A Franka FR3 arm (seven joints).
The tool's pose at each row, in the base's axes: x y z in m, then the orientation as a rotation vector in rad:
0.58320 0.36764 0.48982 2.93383 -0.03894 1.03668
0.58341 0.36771 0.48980 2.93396 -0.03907 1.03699
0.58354 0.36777 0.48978 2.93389 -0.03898 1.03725
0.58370 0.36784 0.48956 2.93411 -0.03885 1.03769
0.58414 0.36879 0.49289 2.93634 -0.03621 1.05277
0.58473 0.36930 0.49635 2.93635 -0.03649 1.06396
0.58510 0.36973 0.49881 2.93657 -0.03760 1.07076
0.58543 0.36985 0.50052 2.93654 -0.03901 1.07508
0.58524 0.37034 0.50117 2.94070 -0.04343 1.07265
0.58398 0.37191 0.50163 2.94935 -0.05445 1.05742
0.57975 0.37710 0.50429 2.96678 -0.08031 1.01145
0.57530 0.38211 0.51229 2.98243 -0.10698 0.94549
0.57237 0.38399 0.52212 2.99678 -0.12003 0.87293
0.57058 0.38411 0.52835 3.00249 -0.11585 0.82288
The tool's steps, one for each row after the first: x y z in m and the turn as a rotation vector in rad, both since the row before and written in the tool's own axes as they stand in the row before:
0.00015 -0.00008 0.00014 0.00019 0.00016 0.00016
0.00009 -0.00006 0.00009 0.00004 0.00017 -0.00005
-0.00001 -0.00008 0.00027 0.00036 0.00022 0.00004
0.00242 -0.00090 -0.00235 0.00736 0.00857 0.00088
0.00265 -0.00048 -0.00231 0.00358 0.00670 0.00152
0.00185 -0.00042 -0.00166 0.00219 0.00401 0.00157
0.00135 -0.00012 -0.00110 0.00110 0.00258 0.00137
0.00027 -0.00048 -0.00063 0.00196 -0.00243 0.00368
-0.00070 -0.00153 -0.00119 0.00041 -0.01110 0.00754
-0.00173 -0.00505 -0.00484 -0.00431 -0.03145 0.01583
0.00113 -0.00486 -0.00916 -0.01121 -0.04303 0.01415
0.00316 -0.00177 -0.00978 -0.01062 -0.04685 0.00531
0.00183 -0.00001 -0.00622 -0.00834 -0.03151 -0.00530

